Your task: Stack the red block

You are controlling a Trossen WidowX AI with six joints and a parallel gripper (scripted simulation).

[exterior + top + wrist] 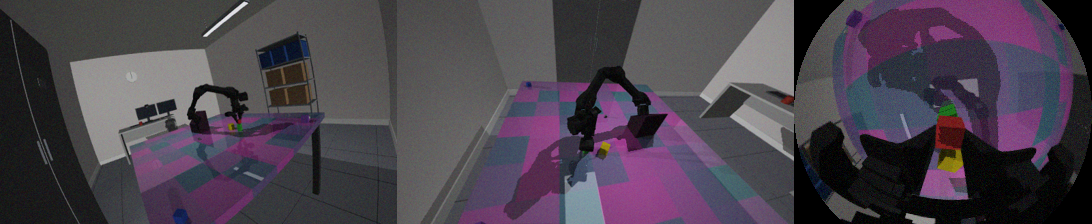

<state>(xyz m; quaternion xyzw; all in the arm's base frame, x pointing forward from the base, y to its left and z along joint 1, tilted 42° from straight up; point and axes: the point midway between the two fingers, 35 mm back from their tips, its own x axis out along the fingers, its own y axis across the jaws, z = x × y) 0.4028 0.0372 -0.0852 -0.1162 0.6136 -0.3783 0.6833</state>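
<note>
The yellow block lies 10 cm behind my gripper tip, 5 cm below it and 2 cm to the left of it. Also, from my gripper tip: red block 1 cm above; blue block 74 cm to the right, 29 cm ahead, 5 cm below.
</note>
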